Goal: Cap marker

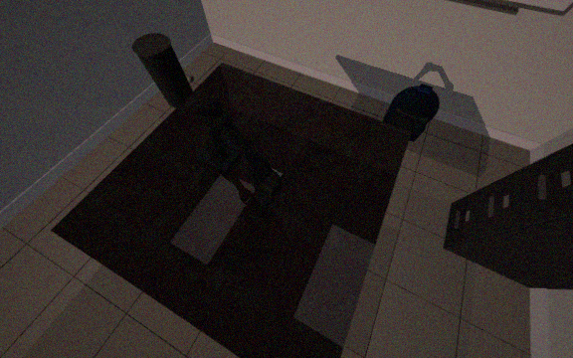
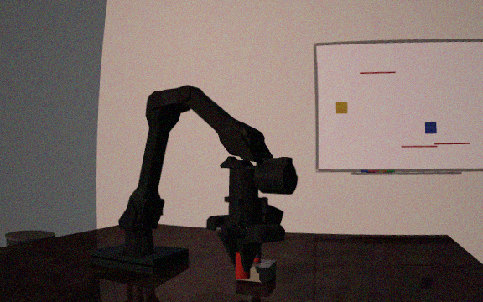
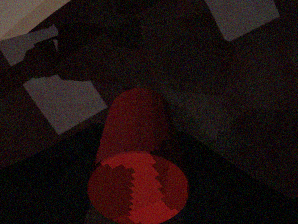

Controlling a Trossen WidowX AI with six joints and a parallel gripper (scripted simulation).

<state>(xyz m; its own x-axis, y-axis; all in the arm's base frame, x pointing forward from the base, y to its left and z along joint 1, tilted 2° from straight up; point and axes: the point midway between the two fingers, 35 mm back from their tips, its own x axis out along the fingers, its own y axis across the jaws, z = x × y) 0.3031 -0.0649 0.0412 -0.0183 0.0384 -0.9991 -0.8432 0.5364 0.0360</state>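
Right now the pale holder block is 110 mm to the left of my gripper tip, 30 mm below it and 10 mm behind it. From my gripper tip the other things lie so: red cap (10 mm above).
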